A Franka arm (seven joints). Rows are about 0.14 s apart.
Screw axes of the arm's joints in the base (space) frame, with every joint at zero. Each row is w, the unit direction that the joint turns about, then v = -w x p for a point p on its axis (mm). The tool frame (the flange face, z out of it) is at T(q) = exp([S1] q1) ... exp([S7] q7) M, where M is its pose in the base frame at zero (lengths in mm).
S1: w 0 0 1 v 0 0 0
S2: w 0 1 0 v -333 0 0
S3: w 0 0 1 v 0 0 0
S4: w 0 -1 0 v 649 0 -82.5
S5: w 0 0 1 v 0 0 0
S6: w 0 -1 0 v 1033 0 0
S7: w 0 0 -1 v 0 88 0
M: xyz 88 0 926 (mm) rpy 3.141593 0 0 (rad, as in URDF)
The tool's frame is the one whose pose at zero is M.
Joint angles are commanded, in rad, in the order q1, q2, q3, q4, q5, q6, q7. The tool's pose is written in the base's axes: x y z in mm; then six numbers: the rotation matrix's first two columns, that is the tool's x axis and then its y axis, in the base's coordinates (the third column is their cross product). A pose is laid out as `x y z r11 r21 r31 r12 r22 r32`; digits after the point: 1 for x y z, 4 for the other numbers.
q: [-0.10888, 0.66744, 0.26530, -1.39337, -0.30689, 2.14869, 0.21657]
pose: 733.6 61.4 335.6 0.9910 0.0350 0.1292 0.0241 -0.9961 0.0849
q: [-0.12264, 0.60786, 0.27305, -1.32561, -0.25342, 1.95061, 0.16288]
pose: 724.9 48.9 392.1 0.9983 0.0292 0.0507 0.0252 -0.9967 0.0768
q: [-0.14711, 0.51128, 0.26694, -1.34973, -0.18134, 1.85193, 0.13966]
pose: 703.7 33.2 438.8 0.9999 -0.0031 0.0144 -0.0037 -0.9990 0.0436
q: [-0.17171, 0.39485, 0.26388, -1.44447, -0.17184, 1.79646, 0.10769]
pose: 672.1 20.8 467.3 0.9997 0.0067 -0.0224 0.0082 -0.9976 0.0685
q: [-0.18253, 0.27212, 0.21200, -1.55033, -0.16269, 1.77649, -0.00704]
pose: 639.6 -9.1 492.3 0.9971 0.0643 -0.0415 0.0682 -0.9926 0.1008
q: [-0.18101, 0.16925, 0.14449, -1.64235, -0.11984, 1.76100, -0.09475]
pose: 608.4 -38.3 509.2 0.9951 0.0796 -0.0581 0.0844 -0.9926 0.0869
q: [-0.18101, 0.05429, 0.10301, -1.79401, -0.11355, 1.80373, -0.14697]
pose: 572.1 -55.3 508.0 0.9937 0.0944 -0.0602 0.0999 -0.9904 0.0956
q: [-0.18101, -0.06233, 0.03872, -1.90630, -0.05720, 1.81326, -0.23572]
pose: 533.3 -80.8 519.8 0.9933 0.1065 -0.0437 0.1086 -0.9929 0.0486
